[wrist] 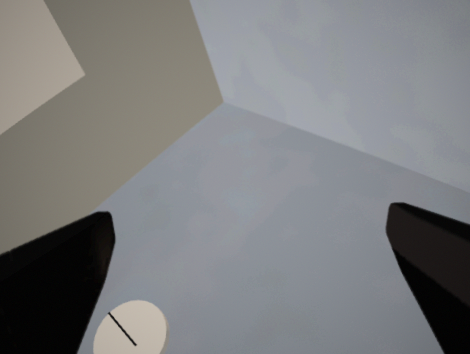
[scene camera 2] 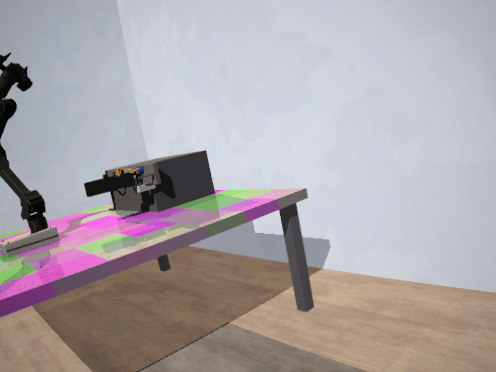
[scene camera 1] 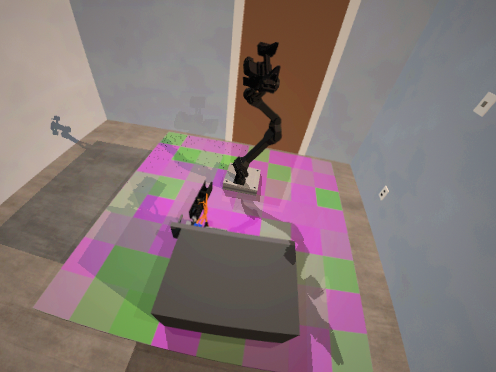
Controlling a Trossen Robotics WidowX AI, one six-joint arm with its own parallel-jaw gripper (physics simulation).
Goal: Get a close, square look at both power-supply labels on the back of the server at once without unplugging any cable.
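Pixels of known places: gripper, fingertip midpoint: (wrist: 251, 222) (scene camera 2: 18, 59) (scene camera 1: 278, 54); arm's base at its link origin: (scene camera 2: 39, 230) (scene camera 1: 239, 180).
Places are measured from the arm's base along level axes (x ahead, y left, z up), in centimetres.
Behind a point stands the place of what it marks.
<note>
The server, a dark grey box (scene camera 1: 230, 285) @[z 15.8, x 65.1, y 8.3 cm] (scene camera 2: 187, 177) @[z 5.9, x 65.0, y -13.5 cm], lies on the table (scene camera 1: 337, 272) @[z -4.8, x 42.9, y 56.2 cm] (scene camera 2: 225, 220) @[z -5.5, x 45.4, y -64.2 cm]. Its back faces the arm's base. A black hinged cable arm (scene camera 2: 107, 185) @[z 11.4, x 27.4, y -14.9 cm] sticks out from the back, with orange cables (scene camera 1: 205, 207) @[z 11.9, x 33.5, y -9.9 cm] (scene camera 2: 126, 171) beside it. The power-supply labels cannot be made out in either scene view, and the server does not show in the wrist view. My gripper (wrist: 251, 222) @[z 70.2, x 8.6, y 8.3 cm] is open and empty, its two black fingers wide apart. It is raised high above the arm's base, well away from the server.
The pale arm base (scene camera 1: 241, 182) @[z 1.8, x 3.0, y 1.5 cm] (scene camera 2: 30, 241) @[z -1.9, x -5.8, y -9.2 cm] stands on the table behind the server. A brown door (scene camera 1: 295, 55) is behind the arm. The wrist view faces upper walls, a ceiling corner and a round white disc (wrist: 132, 327). A wall outlet (scene camera 1: 383, 192) is at the right.
</note>
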